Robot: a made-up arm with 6 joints. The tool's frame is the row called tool.
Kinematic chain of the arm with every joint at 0, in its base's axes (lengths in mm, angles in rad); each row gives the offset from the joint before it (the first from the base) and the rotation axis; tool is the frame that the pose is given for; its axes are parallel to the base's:
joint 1: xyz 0 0 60 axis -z
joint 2: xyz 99 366 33 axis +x
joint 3: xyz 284 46 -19 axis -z
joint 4: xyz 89 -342 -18 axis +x
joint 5: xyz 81 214 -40 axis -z
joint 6: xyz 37 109 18 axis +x
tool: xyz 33 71 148
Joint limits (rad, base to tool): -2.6..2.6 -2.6..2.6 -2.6..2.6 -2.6..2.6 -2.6..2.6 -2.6..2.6
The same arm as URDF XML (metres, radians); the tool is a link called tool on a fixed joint. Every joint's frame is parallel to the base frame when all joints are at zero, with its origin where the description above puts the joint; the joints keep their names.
<robot name="arm">
  <joint name="joint 1" type="revolute">
    <parent link="base_link"/>
    <child link="link1"/>
    <origin xyz="0 0 0.06" rpy="0 0 0"/>
    <axis xyz="0 0 -1"/>
    <limit lower="-2.6" upper="2.6"/>
  </joint>
  <joint name="joint 2" type="revolute">
    <parent link="link1"/>
    <child link="link2"/>
    <origin xyz="0.099 0.366 0.033" rpy="0 0 0"/>
    <axis xyz="1 0 0"/>
    <limit lower="-2.6" upper="2.6"/>
  </joint>
  <joint name="joint 3" type="revolute">
    <parent link="link2"/>
    <child link="link3"/>
    <origin xyz="0.284 0.046 -0.019" rpy="0 0 0"/>
    <axis xyz="0 0 -1"/>
    <limit lower="-2.6" upper="2.6"/>
  </joint>
  <joint name="joint 4" type="revolute">
    <parent link="link3"/>
    <child link="link4"/>
    <origin xyz="0.089 -0.342 -0.018" rpy="0 0 0"/>
    <axis xyz="1 0 0"/>
    <limit lower="-2.6" upper="2.6"/>
  </joint>
  <joint name="joint 5" type="revolute">
    <parent link="link4"/>
    <child link="link5"/>
    <origin xyz="0.081 0.214 -0.04" rpy="0 0 0"/>
    <axis xyz="0 0 -1"/>
    <limit lower="-2.6" upper="2.6"/>
  </joint>
  <joint name="joint 6" type="revolute">
    <parent link="link5"/>
    <child link="link6"/>
    <origin xyz="0.037 0.109 0.018" rpy="0 0 0"/>
    <axis xyz="1 0 0"/>
    <limit lower="-2.6" upper="2.6"/>
  </joint>
  <joint name="tool_joint" type="fixed">
    <parent link="link6"/>
    <child link="tool"/>
    <origin xyz="0.033 0.071 0.148" rpy="0 0 0"/>
  </joint>
  <link name="base_link"/>
  <link name="link1"/>
  <link name="link2"/>
  <link name="link3"/>
  <link name="link4"/>
  <link name="link5"/>
  <link name="link6"/>
  <link name="tool"/>
</robot>

